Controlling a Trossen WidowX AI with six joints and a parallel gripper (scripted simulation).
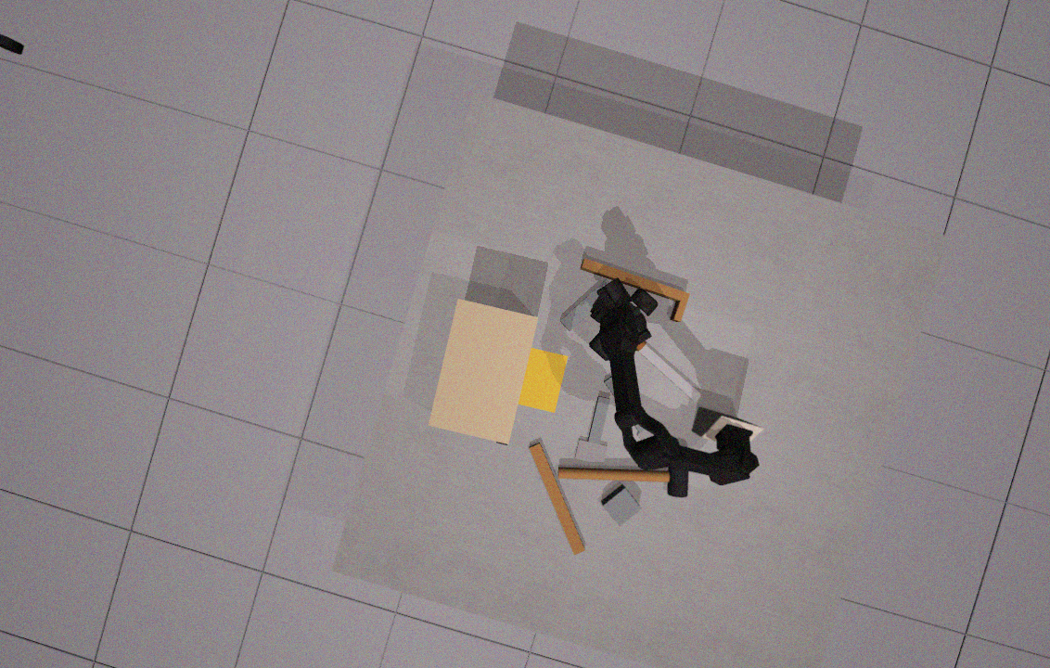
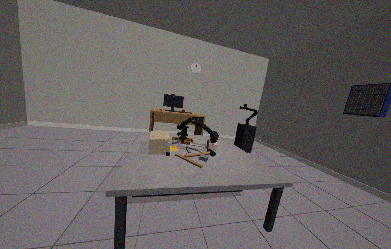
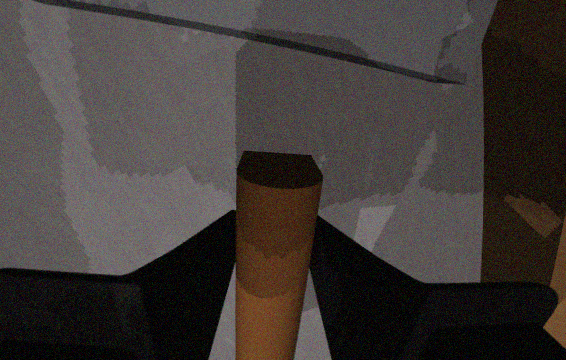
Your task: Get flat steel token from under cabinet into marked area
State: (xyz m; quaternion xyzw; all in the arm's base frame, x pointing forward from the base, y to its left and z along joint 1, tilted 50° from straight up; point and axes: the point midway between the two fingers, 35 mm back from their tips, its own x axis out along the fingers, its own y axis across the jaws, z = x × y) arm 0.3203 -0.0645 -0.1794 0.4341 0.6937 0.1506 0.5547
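Right now my gripper tip is 9 cm short of the grey bar and 3 cm to the left of it. From my gripper tip the other things lie so: grey l-shaped bracket 2 cm behind, 29 cm to the left; grey block 13 cm behind, 44 cm to the left, 1 cm above; grey steel token 33 cm ahead, 20 cm to the left, 1 cm below.
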